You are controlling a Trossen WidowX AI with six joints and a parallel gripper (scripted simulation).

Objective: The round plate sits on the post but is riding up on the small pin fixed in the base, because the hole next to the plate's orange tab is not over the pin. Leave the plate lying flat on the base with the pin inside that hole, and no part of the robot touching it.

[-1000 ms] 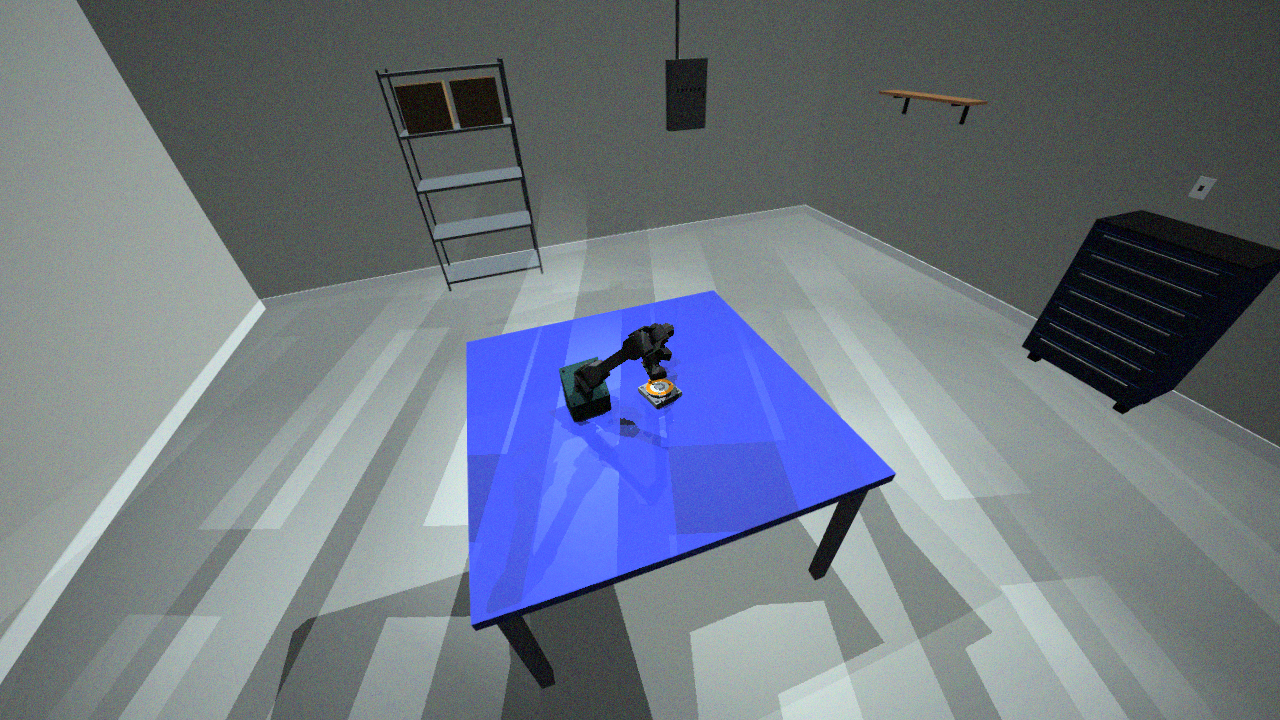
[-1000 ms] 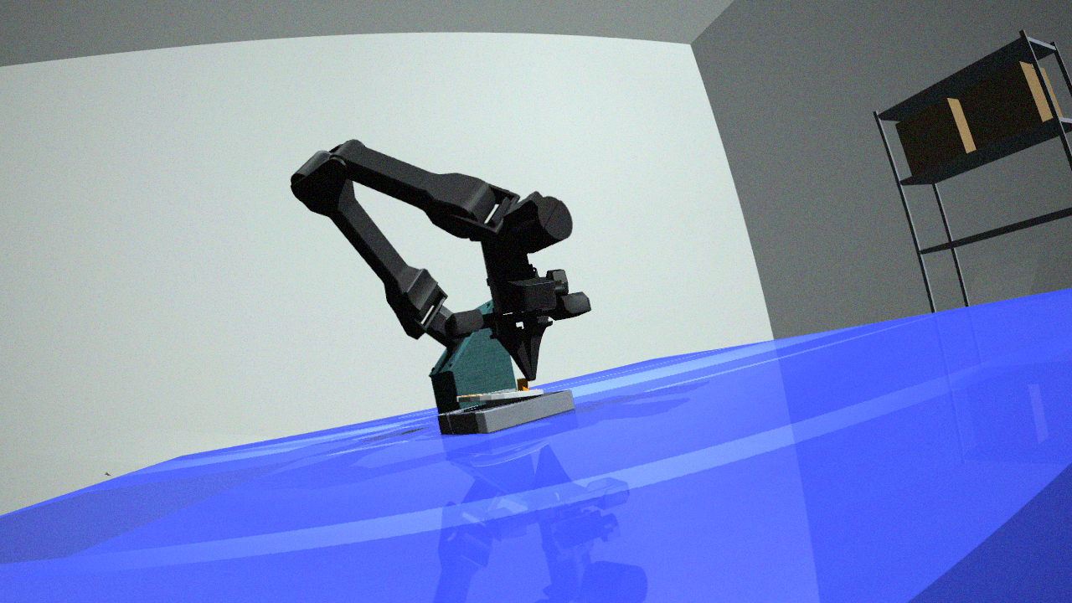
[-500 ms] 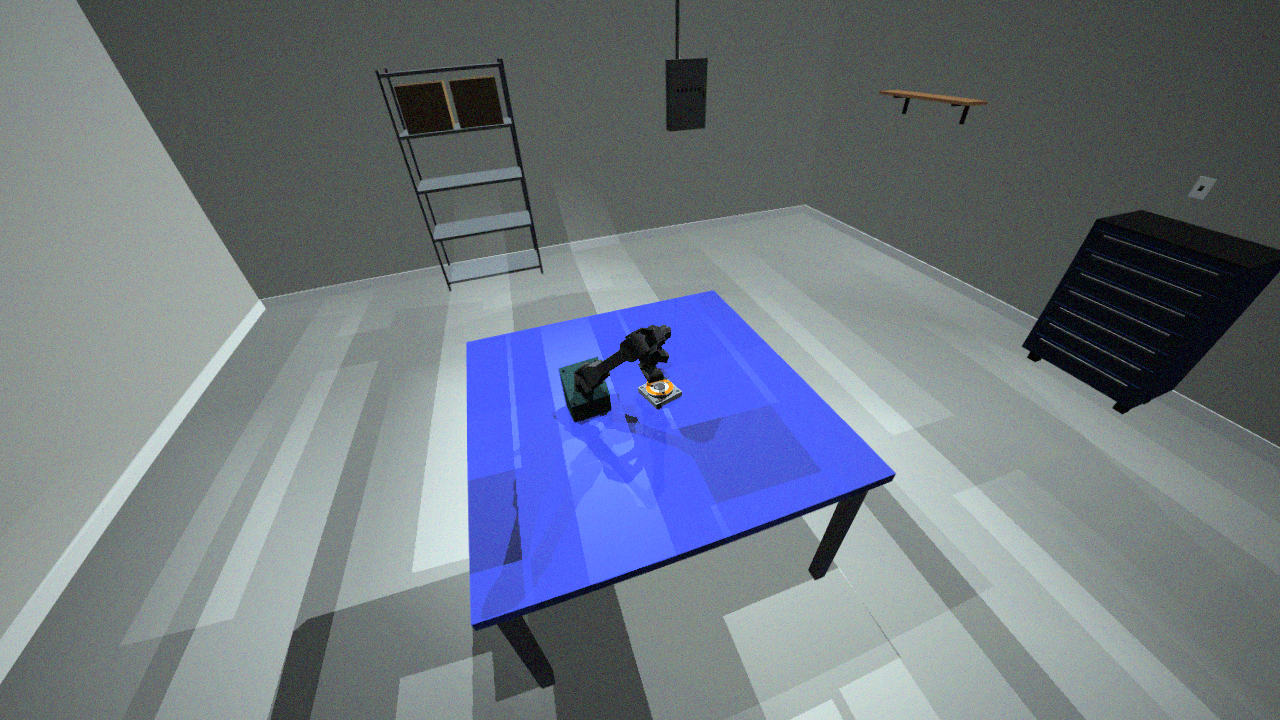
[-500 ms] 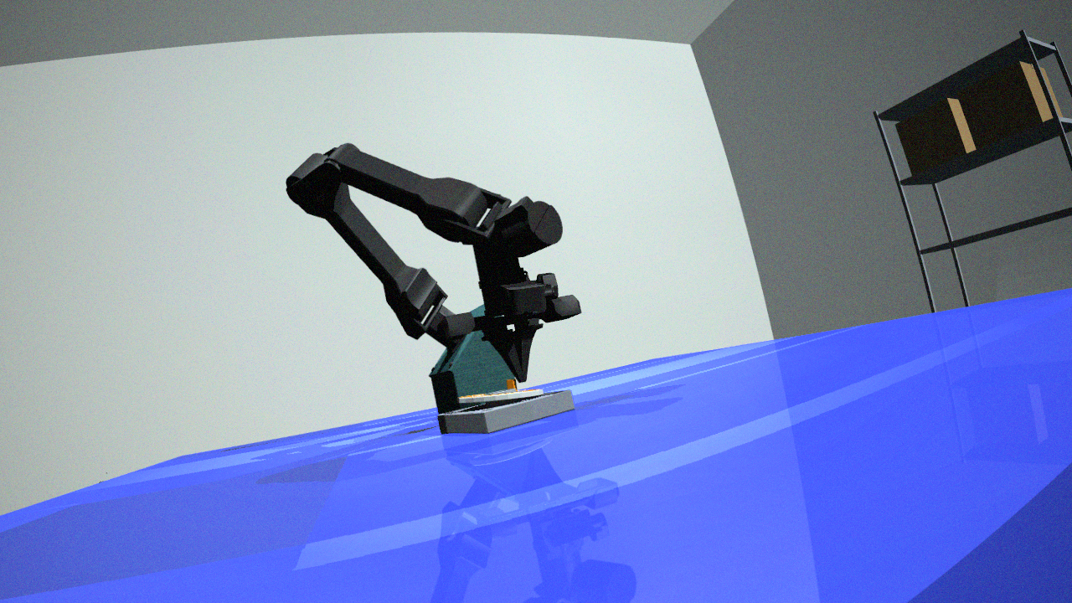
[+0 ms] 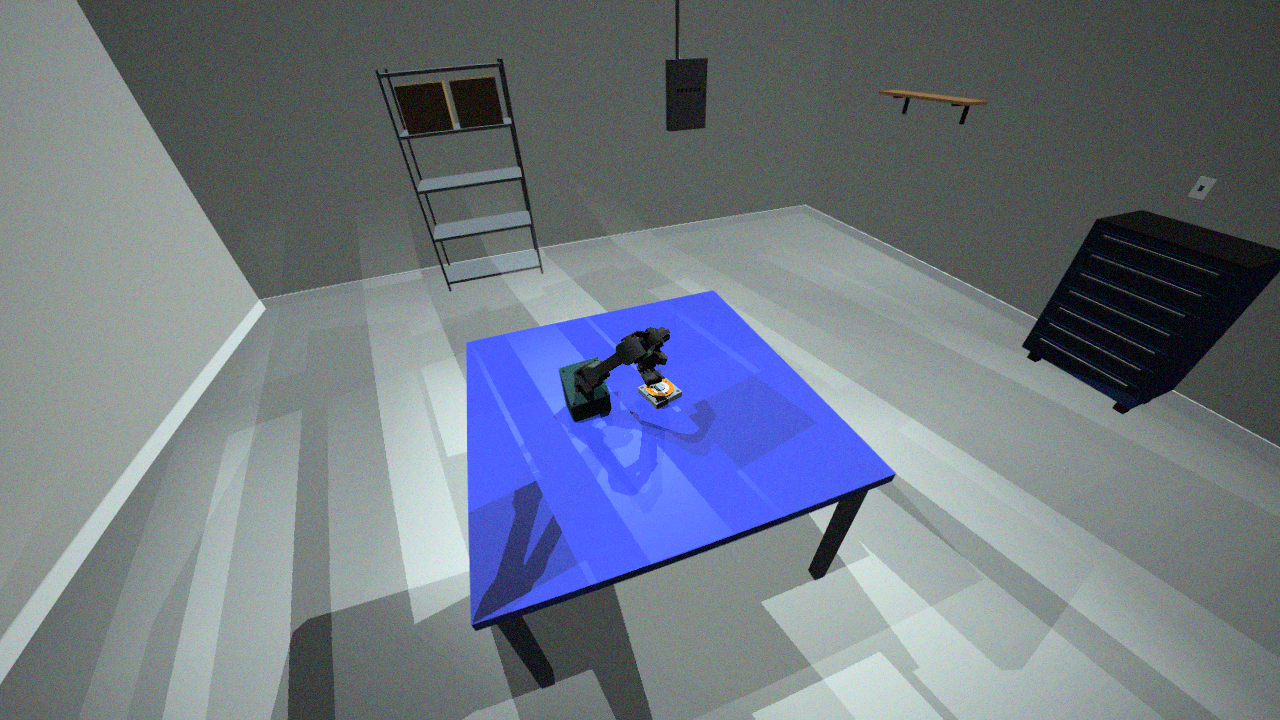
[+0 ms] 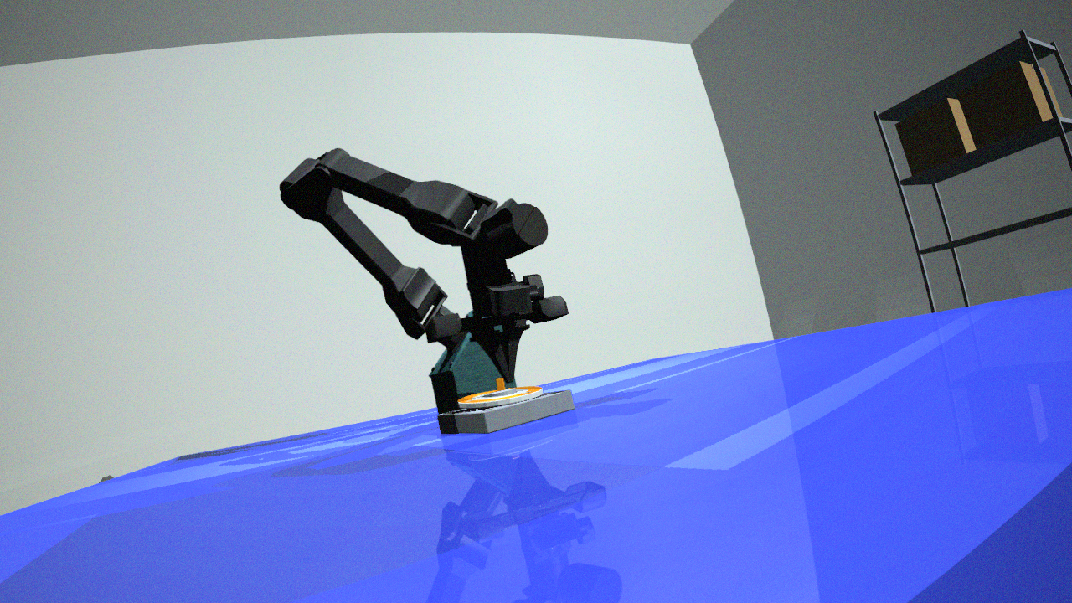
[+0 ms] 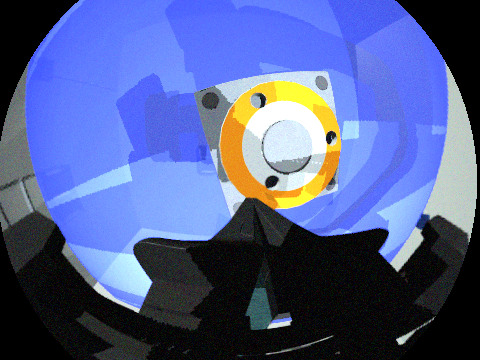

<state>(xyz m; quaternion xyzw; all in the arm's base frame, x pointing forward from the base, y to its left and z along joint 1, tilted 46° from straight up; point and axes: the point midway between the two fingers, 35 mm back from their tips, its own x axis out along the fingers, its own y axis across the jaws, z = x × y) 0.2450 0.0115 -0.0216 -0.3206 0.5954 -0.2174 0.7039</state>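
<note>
My gripper tip is 20 mm short of the round plate, 20 mm to the left of it and 10 mm above it. Round my gripper tip: grey square base 50 mm ahead, 20 mm to the right, 20 mm below.
</note>
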